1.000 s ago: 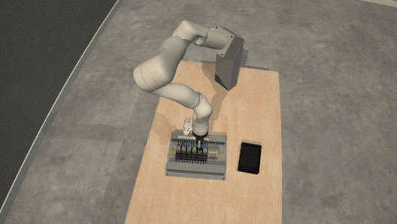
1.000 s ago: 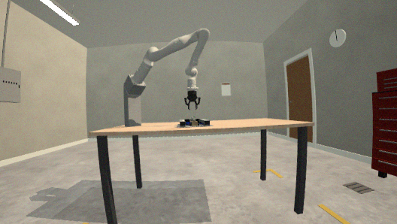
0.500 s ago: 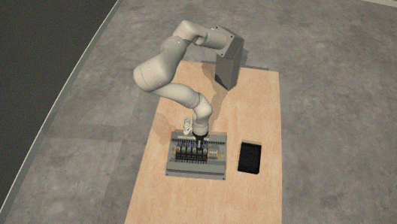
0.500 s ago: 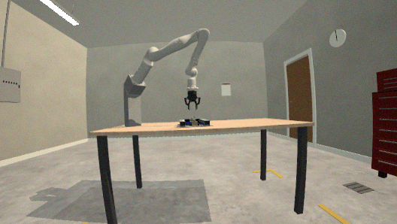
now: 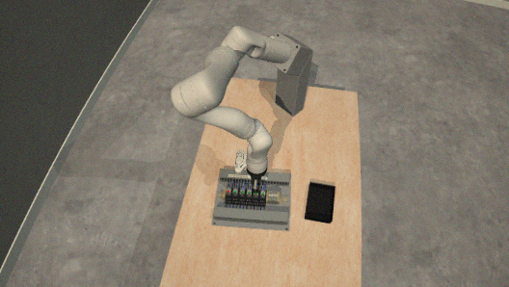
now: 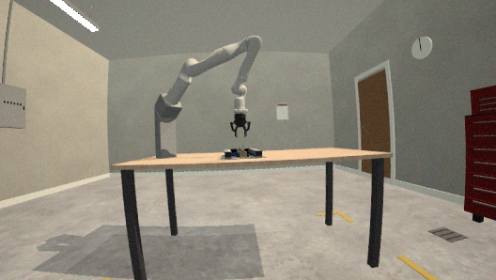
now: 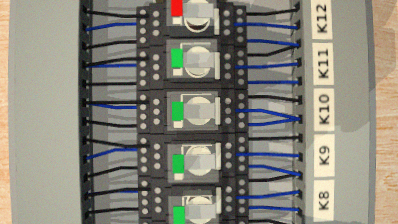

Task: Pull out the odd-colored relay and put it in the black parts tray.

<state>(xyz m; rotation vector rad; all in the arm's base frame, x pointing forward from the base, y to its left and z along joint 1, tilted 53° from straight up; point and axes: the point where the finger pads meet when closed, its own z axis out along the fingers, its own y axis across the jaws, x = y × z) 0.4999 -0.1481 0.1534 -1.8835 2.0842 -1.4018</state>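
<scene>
The relay is 11 cm to the right of my hand, 9 cm below it and 4 cm behind it. Also, from my hand: grey relay panel (12 cm below, 1 cm to the right, 1 cm behind); then black parts tray (26 cm to the left, 13 cm below, 9 cm ahead).
</scene>
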